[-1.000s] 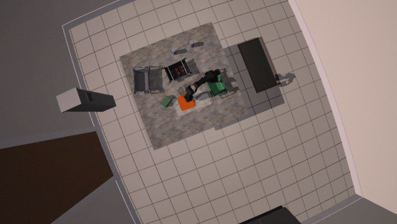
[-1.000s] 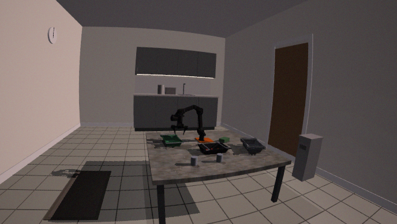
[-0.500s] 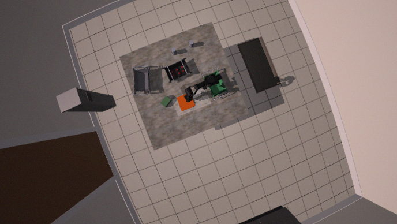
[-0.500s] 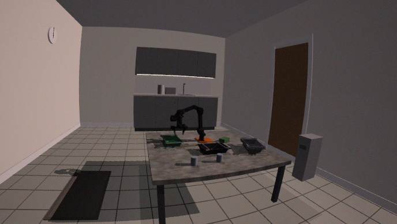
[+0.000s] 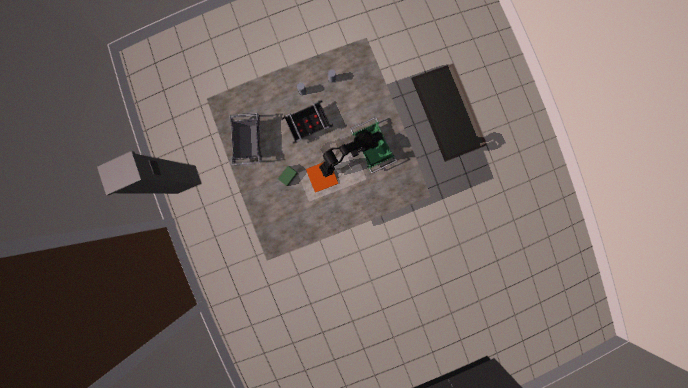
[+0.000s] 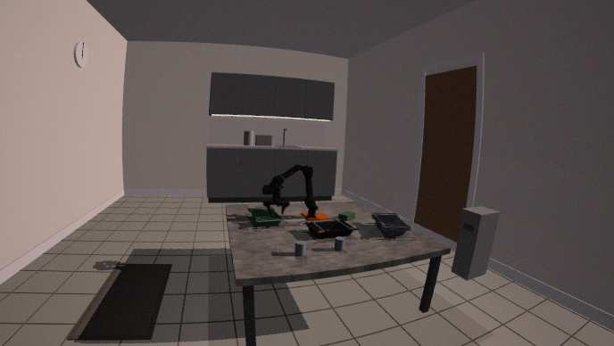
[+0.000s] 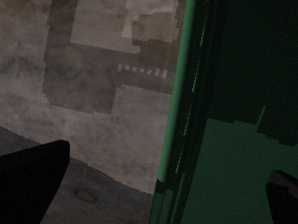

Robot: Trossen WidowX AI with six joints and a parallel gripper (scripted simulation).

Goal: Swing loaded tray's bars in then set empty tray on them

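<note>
The green tray is 80 mm to the right of my gripper tip and 20 mm ahead of it. Also, from my gripper tip: green block 560 mm to the left, 80 mm behind, 30 mm below.
</note>
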